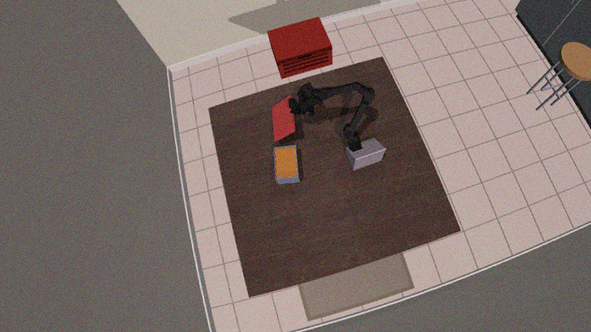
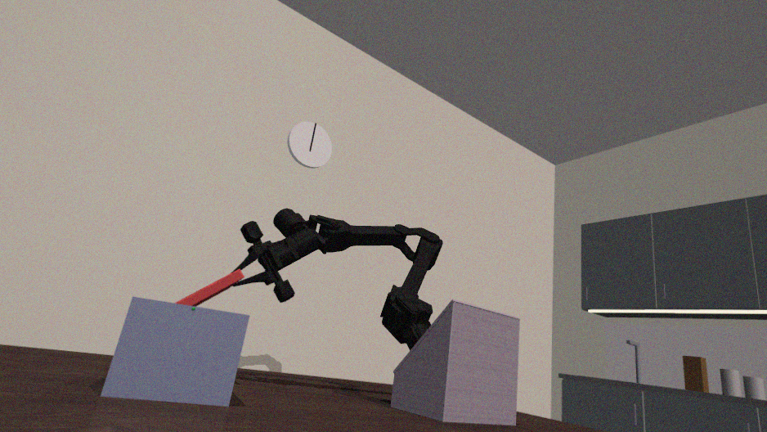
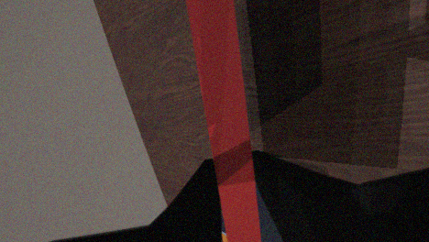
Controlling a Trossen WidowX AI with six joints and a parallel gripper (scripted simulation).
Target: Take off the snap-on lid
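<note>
My gripper tip is 6 cm short of the red lid, 2 cm to the left of it and 5 cm above it. Round my gripper tip: blue-grey storage box: 15 cm ahead, 24 cm to the left, 13 cm below.
</note>
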